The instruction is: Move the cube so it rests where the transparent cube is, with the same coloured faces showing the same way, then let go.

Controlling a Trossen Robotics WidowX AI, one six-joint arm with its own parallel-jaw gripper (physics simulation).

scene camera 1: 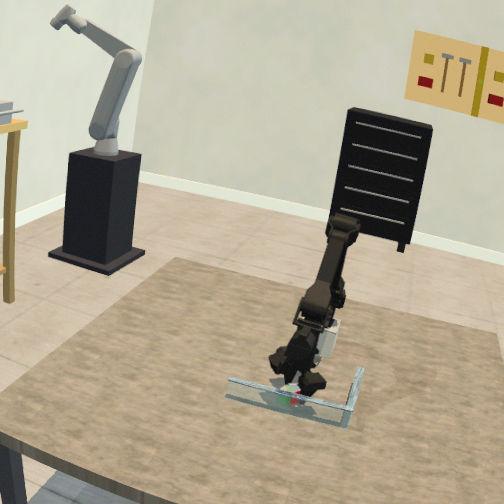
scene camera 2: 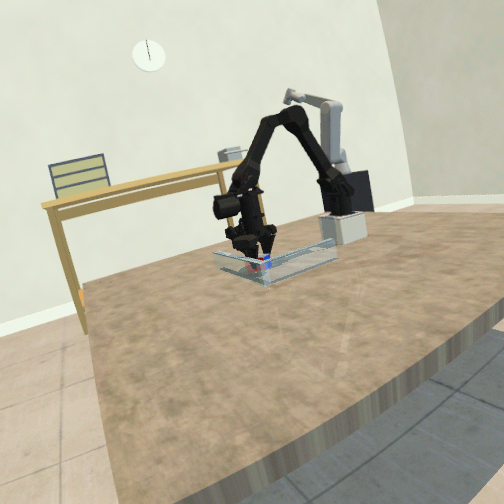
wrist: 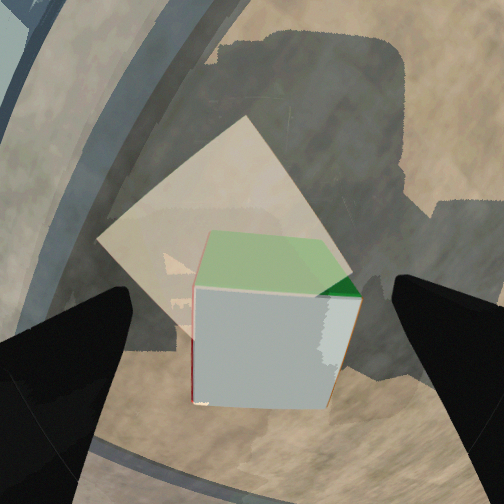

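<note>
The small cube lies on the table below my gripper, showing a pale grey face toward the wrist camera, a green face above it and a thin red edge on the left. A pale transparent cube overlaps it, turned to a different angle. My fingers stand wide apart on either side of the cube, not touching it. In scene camera 1 my gripper hangs low over the cube. In scene camera 2 my gripper sits just above the cube.
A low glass L-shaped fence borders the cube's spot, also in scene camera 2. A second grey arm on a black pedestal, a black slatted cabinet and a wooden table stand off the table.
</note>
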